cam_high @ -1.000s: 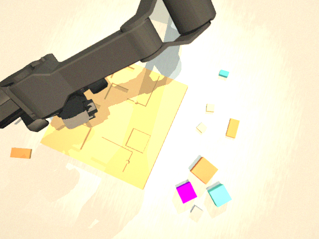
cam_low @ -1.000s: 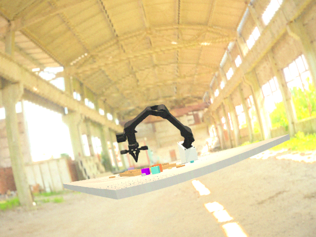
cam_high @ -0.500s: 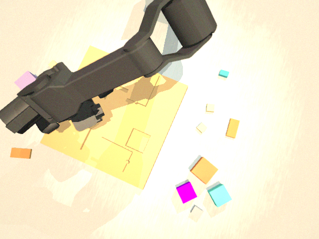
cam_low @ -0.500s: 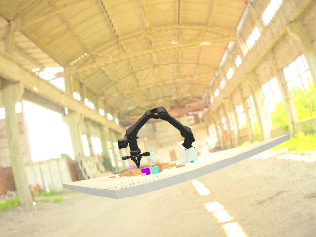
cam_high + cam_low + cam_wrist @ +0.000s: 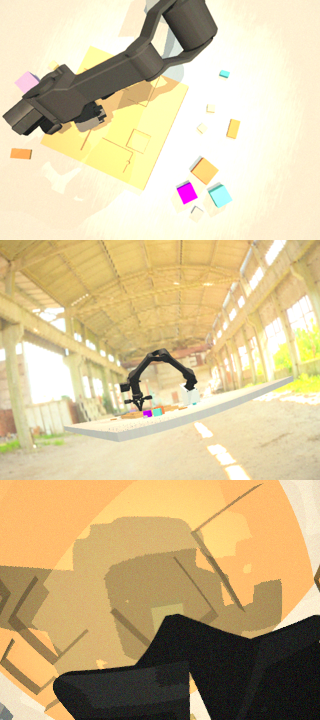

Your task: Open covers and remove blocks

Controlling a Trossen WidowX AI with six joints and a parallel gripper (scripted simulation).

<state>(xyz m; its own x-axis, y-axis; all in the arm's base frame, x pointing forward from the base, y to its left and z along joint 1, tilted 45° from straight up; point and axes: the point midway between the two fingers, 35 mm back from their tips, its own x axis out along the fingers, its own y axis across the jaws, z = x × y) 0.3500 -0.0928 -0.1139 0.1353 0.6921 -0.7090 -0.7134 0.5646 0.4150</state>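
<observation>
Right now my gripper tip is 1 cm past the yellow puzzle board and 6 cm to the right of it. Round my gripper tip: orange cube: 9 cm ahead, 33 cm to the left; then lilac block: 4 cm behind, 16 cm to the right; then magenta cube: 16 cm ahead, 30 cm to the left.
</observation>
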